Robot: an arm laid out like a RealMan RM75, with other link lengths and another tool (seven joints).
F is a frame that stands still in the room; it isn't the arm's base.
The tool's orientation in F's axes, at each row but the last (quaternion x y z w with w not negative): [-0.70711 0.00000 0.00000 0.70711]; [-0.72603 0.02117 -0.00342 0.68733]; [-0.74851 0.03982 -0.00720 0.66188]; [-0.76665 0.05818 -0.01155 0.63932]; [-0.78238 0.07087 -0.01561 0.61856]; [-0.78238 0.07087 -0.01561 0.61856]
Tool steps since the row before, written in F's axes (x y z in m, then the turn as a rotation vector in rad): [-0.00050 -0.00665 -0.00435 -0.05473 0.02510 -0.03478]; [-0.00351 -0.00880 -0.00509 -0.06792 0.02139 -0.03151]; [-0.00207 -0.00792 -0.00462 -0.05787 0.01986 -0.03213]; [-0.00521 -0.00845 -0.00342 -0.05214 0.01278 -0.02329]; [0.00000 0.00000 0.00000 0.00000 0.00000 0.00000]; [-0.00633 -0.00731 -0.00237 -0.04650 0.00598 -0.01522]
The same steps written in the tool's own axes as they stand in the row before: [-0.00050 0.00435 -0.00665 -0.05473 0.03478 0.02510]; [-0.00307 0.00565 -0.00862 -0.06786 0.03206 0.02077]; [-0.00132 0.00564 -0.00740 -0.05771 0.03236 0.01997]; [-0.00410 0.00523 -0.00813 -0.05178 0.02450 0.01195]; [0.00000 0.00000 0.00000 0.00000 0.00000 0.00000]; [-0.00516 0.00452 -0.00721 -0.04583 0.01768 0.00413]
